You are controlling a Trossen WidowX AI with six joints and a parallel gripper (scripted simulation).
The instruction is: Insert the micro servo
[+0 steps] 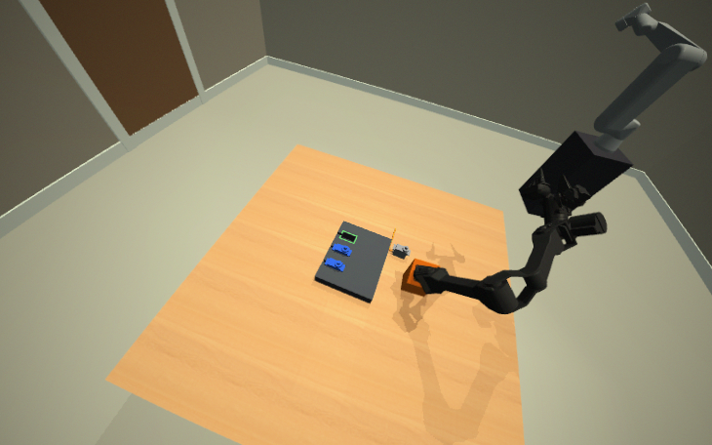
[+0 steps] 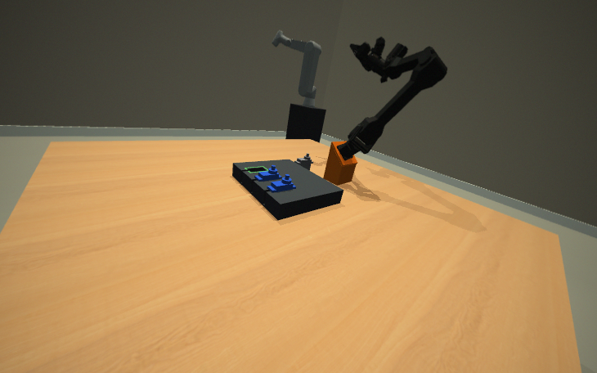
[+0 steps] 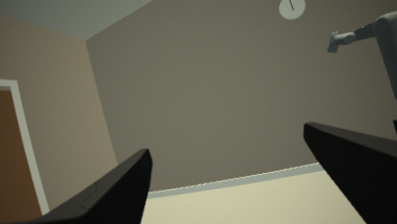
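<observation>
Right now my gripper tip is 49 cm short of the dark deck, 17 cm to the right of it and 50 cm above it.
</observation>
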